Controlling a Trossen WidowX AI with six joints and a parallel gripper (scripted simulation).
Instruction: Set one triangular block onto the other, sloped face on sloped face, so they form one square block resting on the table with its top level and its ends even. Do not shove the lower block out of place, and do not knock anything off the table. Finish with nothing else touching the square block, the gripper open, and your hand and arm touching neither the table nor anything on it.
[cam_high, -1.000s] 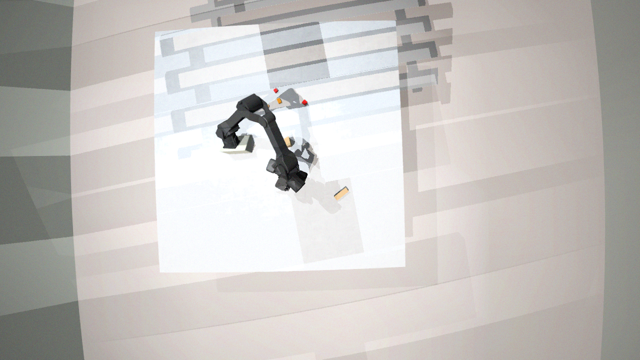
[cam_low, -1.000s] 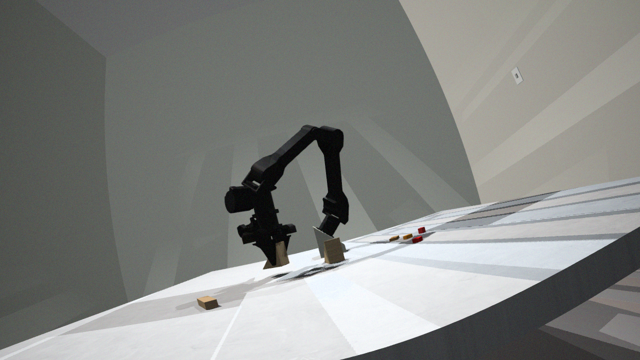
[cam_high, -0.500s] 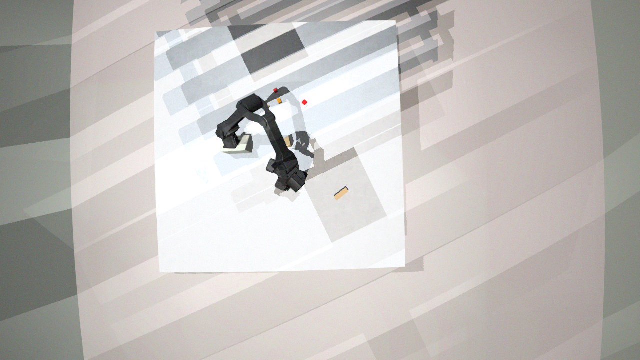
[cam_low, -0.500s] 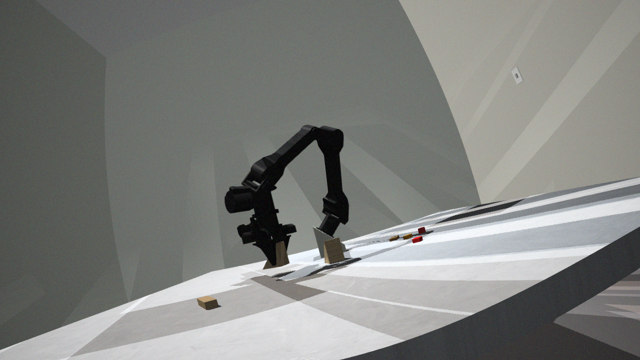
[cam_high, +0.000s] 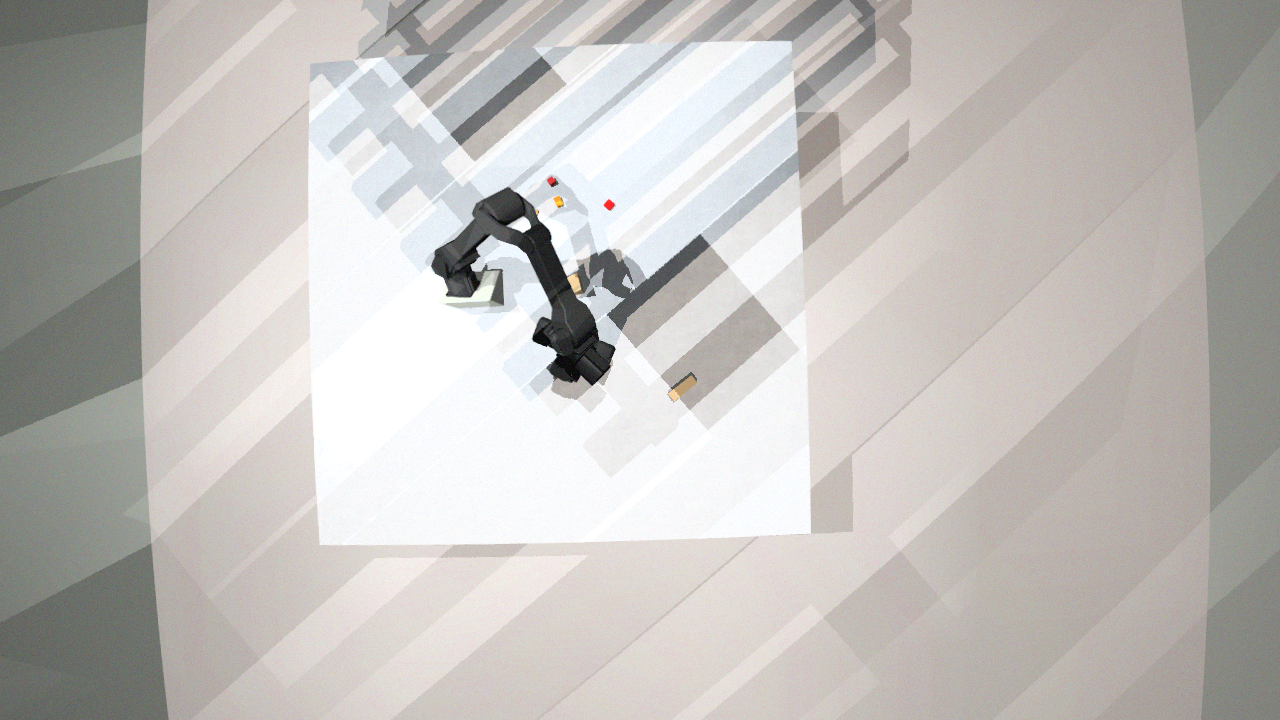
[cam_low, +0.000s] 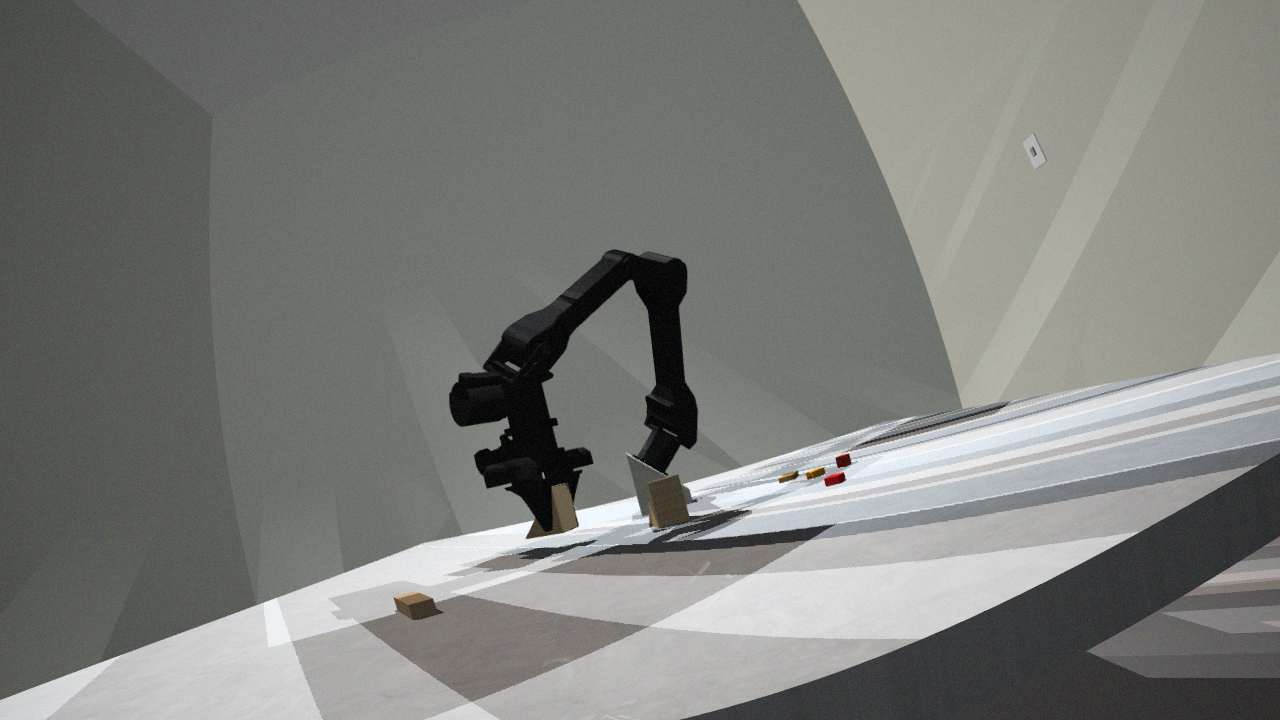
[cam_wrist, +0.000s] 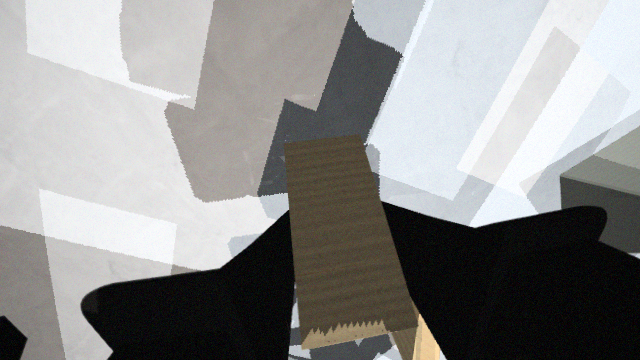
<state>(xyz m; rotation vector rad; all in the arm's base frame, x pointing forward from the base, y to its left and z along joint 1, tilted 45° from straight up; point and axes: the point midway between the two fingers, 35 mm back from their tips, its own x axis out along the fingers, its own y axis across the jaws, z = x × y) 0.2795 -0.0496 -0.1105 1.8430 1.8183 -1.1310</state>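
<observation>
My gripper tip is now 10 mm below the tan wooden triangular block. Round my gripper tip: orange piece 80 mm behind, 360 mm to the left, 30 mm below; low tan block 270 mm ahead, 90 mm to the right, 20 mm below.
</observation>
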